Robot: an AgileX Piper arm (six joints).
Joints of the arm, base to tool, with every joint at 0 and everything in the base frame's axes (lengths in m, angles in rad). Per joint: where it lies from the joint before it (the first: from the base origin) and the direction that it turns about. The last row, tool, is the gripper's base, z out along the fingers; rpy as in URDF.
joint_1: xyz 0 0 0.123 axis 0 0 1
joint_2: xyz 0 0 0 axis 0 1 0
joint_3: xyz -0.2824 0 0.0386 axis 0 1 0
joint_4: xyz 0.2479 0 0.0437 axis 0.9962 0 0.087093
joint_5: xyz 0 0 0 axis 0 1 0
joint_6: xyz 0.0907 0 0.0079 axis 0.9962 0 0.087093
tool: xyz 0 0 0 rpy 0 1.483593 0
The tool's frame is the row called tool.
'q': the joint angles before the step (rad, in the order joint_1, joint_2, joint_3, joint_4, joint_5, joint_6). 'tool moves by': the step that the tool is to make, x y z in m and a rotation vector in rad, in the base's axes. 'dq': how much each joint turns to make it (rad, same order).
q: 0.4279 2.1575 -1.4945 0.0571 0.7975 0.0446
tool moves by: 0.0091 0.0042 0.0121 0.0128 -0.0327 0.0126
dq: -0.0001 0.0041 -0.0583 0.0001 0.0196 -0.0120
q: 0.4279 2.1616 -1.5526 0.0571 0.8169 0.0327
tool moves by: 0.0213 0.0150 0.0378 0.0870 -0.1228 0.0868
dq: 0.0000 0.0021 -0.1467 0.0721 0.0051 -0.1235
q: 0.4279 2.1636 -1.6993 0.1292 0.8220 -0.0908
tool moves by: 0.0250 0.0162 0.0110 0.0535 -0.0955 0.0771
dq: 0.0016 0.0769 -0.1672 0.0553 -0.0070 -0.1045
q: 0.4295 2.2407 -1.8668 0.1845 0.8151 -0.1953
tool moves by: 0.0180 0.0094 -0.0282 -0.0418 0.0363 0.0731
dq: 0.0001 0.1346 -0.1485 0.0023 0.0750 -0.0675
